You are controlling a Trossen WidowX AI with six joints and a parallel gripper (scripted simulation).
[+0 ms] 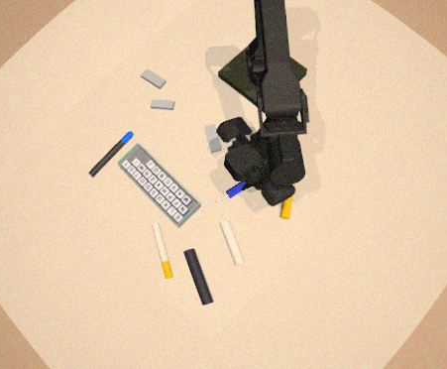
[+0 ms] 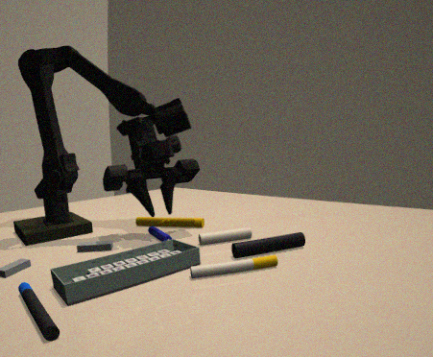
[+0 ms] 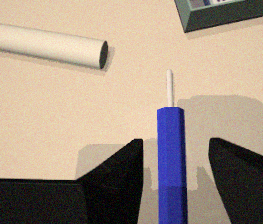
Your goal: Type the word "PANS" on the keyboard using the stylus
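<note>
Now: gripper tip 4 cm above the stylus and 1 cm short of it. Round my gripper tip: white rod (9 cm ahead, 8 cm to the left, 4 cm below); yellow rod (9 cm behind, 6 cm to the left, 4 cm below); stylus tip (5 cm ahead, 4 cm below, 1 cm to the right).
</note>
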